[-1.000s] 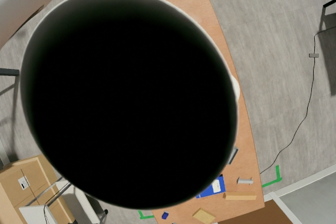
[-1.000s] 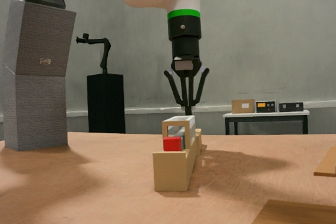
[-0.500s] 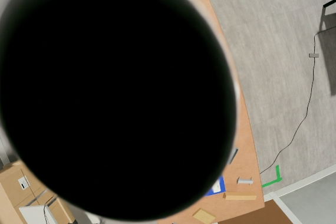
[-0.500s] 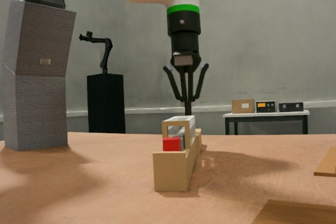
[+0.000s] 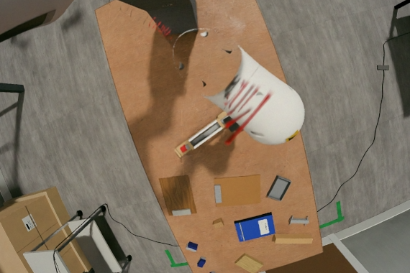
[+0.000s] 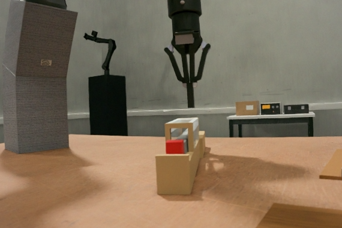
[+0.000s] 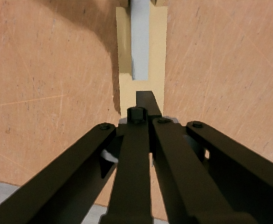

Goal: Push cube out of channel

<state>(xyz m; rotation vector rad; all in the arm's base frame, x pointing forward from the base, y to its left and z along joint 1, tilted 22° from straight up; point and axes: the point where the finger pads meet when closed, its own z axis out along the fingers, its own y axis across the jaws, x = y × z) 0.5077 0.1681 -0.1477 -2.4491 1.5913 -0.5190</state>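
The red cube lies 280 mm to the right of my hand, 120 mm ahead of it and 90 mm below it. The rest, counted from my hand: thin grey stick 90 mm below, 80 mm to the right, 40 mm ahead; grey bar 200 mm to the right, 90 mm below, 90 mm ahead; channel 160 mm to the right, 90 mm below, 70 mm ahead.
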